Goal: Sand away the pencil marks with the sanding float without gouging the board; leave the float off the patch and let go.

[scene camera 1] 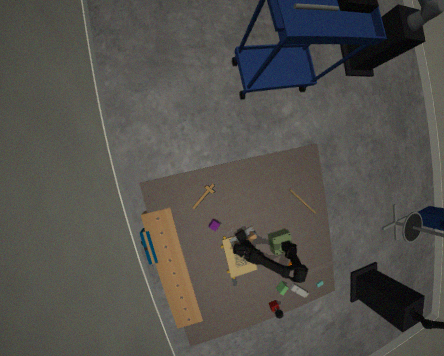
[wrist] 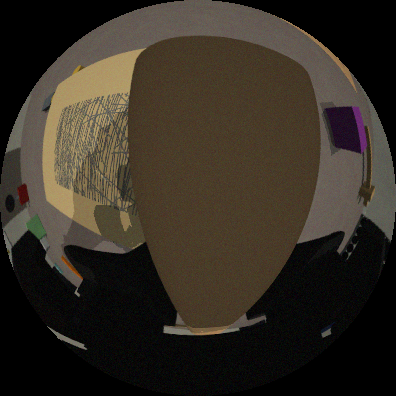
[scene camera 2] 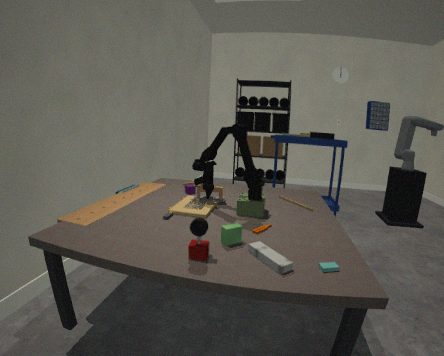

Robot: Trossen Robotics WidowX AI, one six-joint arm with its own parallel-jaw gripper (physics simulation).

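Pixels of known places: gripper, fingertip midpoint: (scene camera 1: pixel 242 239) (scene camera 2: pixel 207 198); arm's base, origin of the base link: (scene camera 1: pixel 285 245) (scene camera 2: pixel 255 198).
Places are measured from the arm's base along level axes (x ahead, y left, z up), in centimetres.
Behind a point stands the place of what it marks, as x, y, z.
Observation:
The pale board (scene camera 1: pixel 243 273) @(31.8, 16.6, -6.2) (scene camera 2: pixel 178 209) @(36.9, 14.5, -6.3) (wrist: pixel 92 82) @(38.5, 4.9, -6.3) lies on the table with dense grey pencil marks (scene camera 1: pixel 241 261) @(31.9, 6.9, -6.4) (scene camera 2: pixel 194 203) @(33.2, 1.5, -6.3) (wrist: pixel 90 145) @(32.0, 1.7, -6.3) across its middle. The sanding float (scene camera 1: pixel 252 237) @(23.9, -12.5, 1.0) (scene camera 2: pixel 218 189) @(23.1, -10.5, 0.0) has a tan bridge-shaped handle and a grey base. It is at the board's far end, beside the marks that show; whether its base touches the board or the table cannot be told. My gripper (scene camera 1: pixel 244 235) @(29.2, -9.7, -5.8) (scene camera 2: pixel 209 195) @(29.2, -9.7, -5.8) points down and is shut on the float's handle. The handle fills the middle of the wrist view and hides what is behind it.
A purple block (scene camera 1: pixel 214 224) @(46.7, -25.3, -3.2) (scene camera 2: pixel 190 189) @(45.5, -21.8, -5.0) (wrist: pixel 345 128) @(44.9, -22.5, -5.3) and a wooden hammer-like piece (scene camera 1: pixel 202 197) @(51.3, -43.7, -5.2) are beyond the board. A long drilled plank (scene camera 1: pixel 172 267) @(79.4, 0.8, -8.2) (scene camera 2: pixel 112 202) @(79.6, 15.9, -8.1) lies along one side. The green arm base (scene camera 1: pixel 280 241) @(3.8, -4.0, 0.1) (scene camera 2: pixel 251 206) @(0.9, 5.5, -2.8), a green block (scene camera 1: pixel 282 288) @(4.4, 35.9, -2.5) (scene camera 2: pixel 231 234) @(3.0, 39.5, -3.8) and a grey bar (scene camera 1: pixel 299 290) @(-11.6, 45.6, -5.3) (scene camera 2: pixel 270 257) @(-12.8, 50.1, -5.3) are opposite.

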